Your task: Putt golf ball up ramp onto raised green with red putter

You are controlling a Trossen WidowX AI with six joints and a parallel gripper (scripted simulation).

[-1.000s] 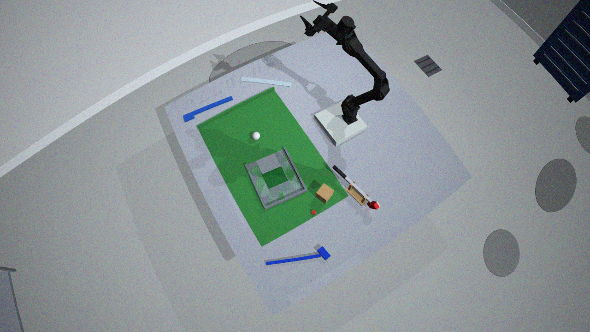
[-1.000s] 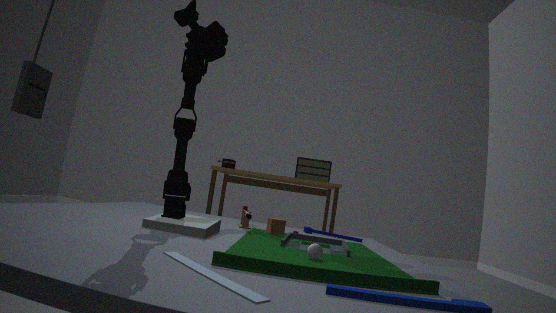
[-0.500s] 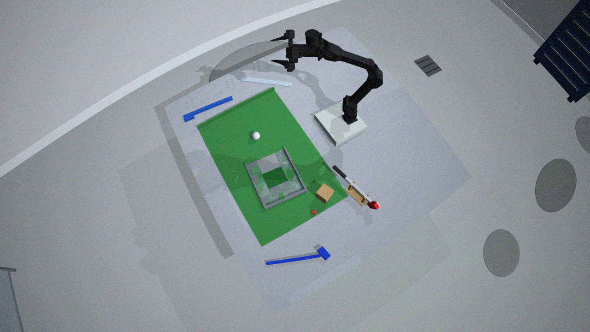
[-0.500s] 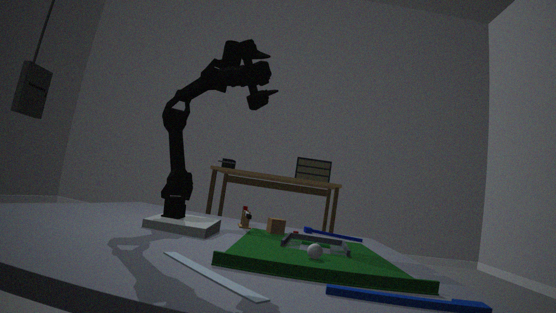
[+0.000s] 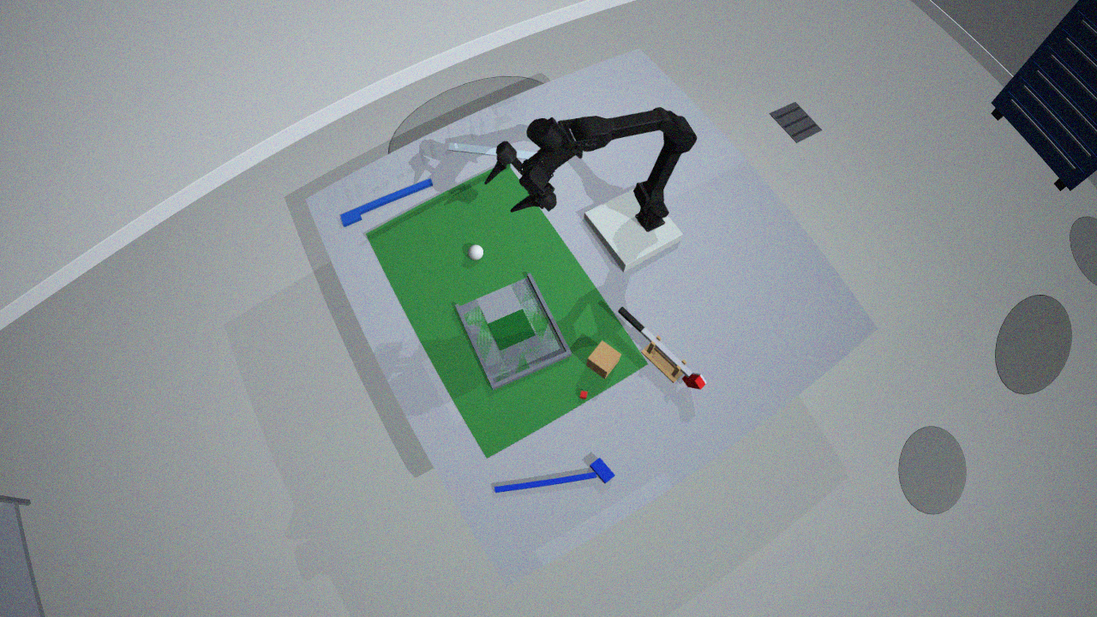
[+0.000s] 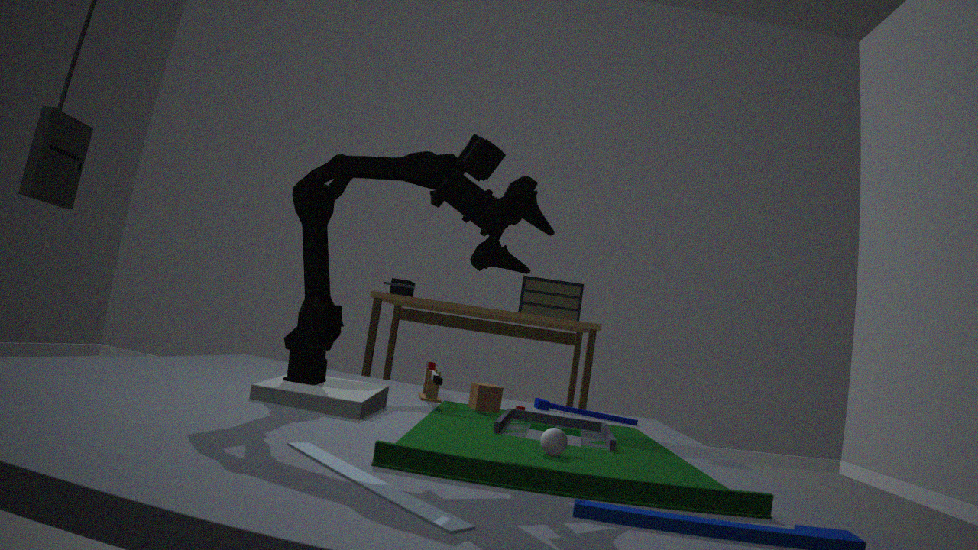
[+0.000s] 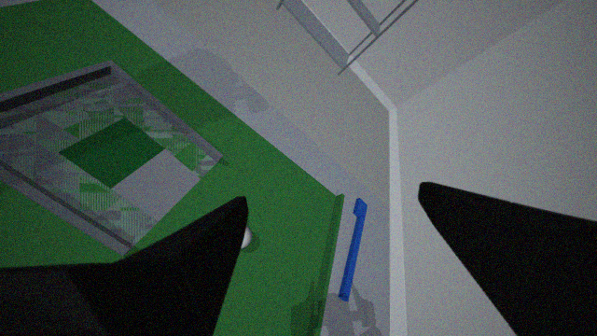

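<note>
Right now the red putter is 44 cm to the left of my gripper tip, 27 cm below it and 23 cm behind it. The rest, counted from my gripper tip: red marker (43 cm to the left, 31 cm below); tan box (38 cm to the left, 29 cm below, 8 cm behind); white golf ball (30 cm below, 6 cm ahead, 5 cm to the right).
</note>
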